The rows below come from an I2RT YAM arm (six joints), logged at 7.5 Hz.
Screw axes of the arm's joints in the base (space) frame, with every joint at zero. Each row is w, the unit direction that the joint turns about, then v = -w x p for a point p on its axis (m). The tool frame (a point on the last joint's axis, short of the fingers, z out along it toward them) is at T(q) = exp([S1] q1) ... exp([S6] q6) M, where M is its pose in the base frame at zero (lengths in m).
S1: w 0 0 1 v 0.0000 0.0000 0.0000
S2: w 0 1 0 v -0.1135 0.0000 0.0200
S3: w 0 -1 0 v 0.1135 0.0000 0.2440
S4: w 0 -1 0 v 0.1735 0.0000 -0.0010
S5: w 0 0 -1 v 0.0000 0.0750 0.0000
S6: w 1 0 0 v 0.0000 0.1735 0.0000
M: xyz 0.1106 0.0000 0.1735 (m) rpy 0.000 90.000 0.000 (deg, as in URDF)
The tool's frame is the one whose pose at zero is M.
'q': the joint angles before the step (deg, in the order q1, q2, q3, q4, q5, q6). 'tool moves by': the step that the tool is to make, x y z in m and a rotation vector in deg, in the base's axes. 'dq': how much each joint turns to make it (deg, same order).
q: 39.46 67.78 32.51 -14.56 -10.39 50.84
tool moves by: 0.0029 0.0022 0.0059 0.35 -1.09 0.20
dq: -0.01 0.11 1.21 -0.11 0.18 -0.44
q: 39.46 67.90 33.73 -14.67 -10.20 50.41
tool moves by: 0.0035 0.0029 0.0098 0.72 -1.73 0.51
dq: 0.01 -0.14 1.77 -0.25 0.07 -0.74
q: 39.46 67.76 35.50 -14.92 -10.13 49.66
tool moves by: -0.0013 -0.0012 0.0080 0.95 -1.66 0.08
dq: 0.00 -1.65 0.39 -0.21 0.18 -0.28
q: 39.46 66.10 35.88 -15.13 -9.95 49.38
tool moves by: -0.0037 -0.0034 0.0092 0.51 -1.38 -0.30
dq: 0.02 -2.43 0.42 -1.49 0.57 -0.12
